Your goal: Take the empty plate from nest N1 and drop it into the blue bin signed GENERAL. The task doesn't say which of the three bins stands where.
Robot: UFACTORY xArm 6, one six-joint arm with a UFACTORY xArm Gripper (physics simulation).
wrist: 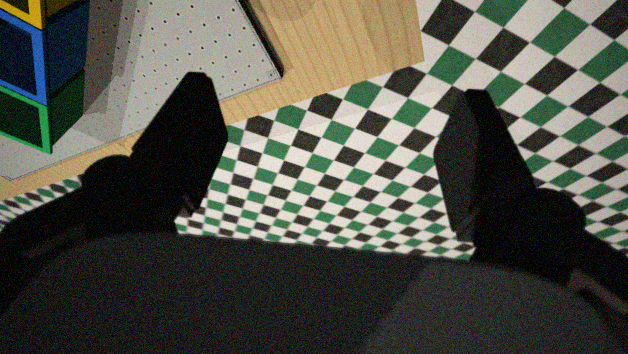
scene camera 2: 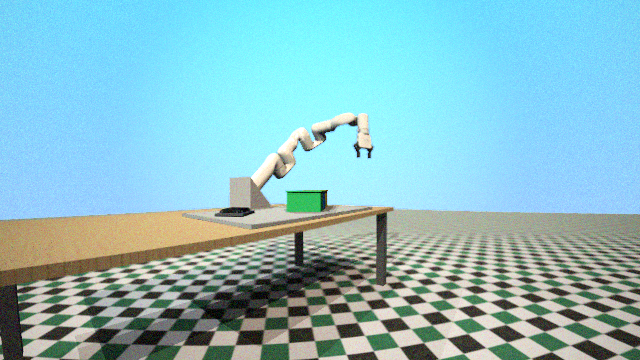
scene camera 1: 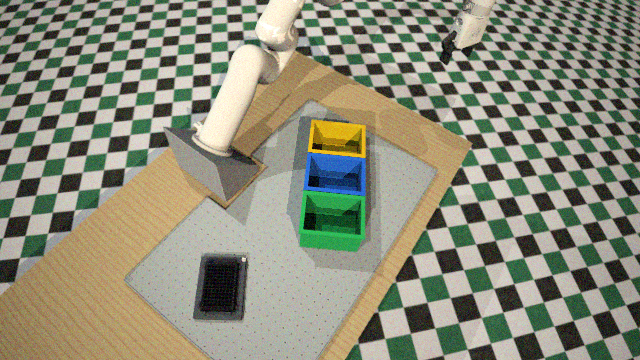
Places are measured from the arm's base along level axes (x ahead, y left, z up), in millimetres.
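Pixels of known places: gripper, fingertip midpoint: [wrist: 331,114] [scene camera 2: 364,157] [scene camera 1: 454,58]; arm's base at its link origin: [scene camera 2: 249,190] [scene camera 1: 211,146].
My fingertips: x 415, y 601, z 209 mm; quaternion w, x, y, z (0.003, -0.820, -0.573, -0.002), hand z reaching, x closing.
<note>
For each thing: its top centre in the pictures, then the offset to it from my fingertips. "spot": a spot on its surface instead. Level surfaces: height alone.
- black plate at its top centre: [scene camera 1: 219,285] [scene camera 2: 235,208] 861 mm right, 120 mm back, 282 mm down
- dark grey nest at a spot on its surface: [scene camera 1: 242,302] spot: 852 mm right, 49 mm back, 296 mm down
- grey perforated board at its surface level: 308 mm down
- wooden table at its surface level: 321 mm down
A black plate [scene camera 1: 219,287] [scene camera 2: 236,210] lies in a dark grey nest [scene camera 1: 242,302] with a white dot at one corner; the nest label cannot be read. The blue bin [scene camera 1: 336,164] [wrist: 38,62] stands in the middle of a row of three bins; no sign can be read. My gripper [scene camera 1: 457,56] [scene camera 2: 364,156] [wrist: 331,114] is open and empty, pointing down. It hangs high up, beyond the table's edge, past the bins and far from the nest. In the wrist view, tiled floor shows between the fingers, and the plate does not show.
A green bin [scene camera 1: 332,240] [scene camera 2: 305,201] [wrist: 46,127] and a yellow bin [scene camera 1: 337,127] [wrist: 36,15] adjoin the blue one. They stand on a grey perforated board [scene camera 1: 280,300] [scene camera 2: 265,220] [wrist: 200,45] on the wooden table [scene camera 1: 100,220] [scene camera 2: 100,237] [wrist: 350,40]. The arm's grey base [scene camera 1: 205,165] [scene camera 2: 241,192] stands beside the board.
</note>
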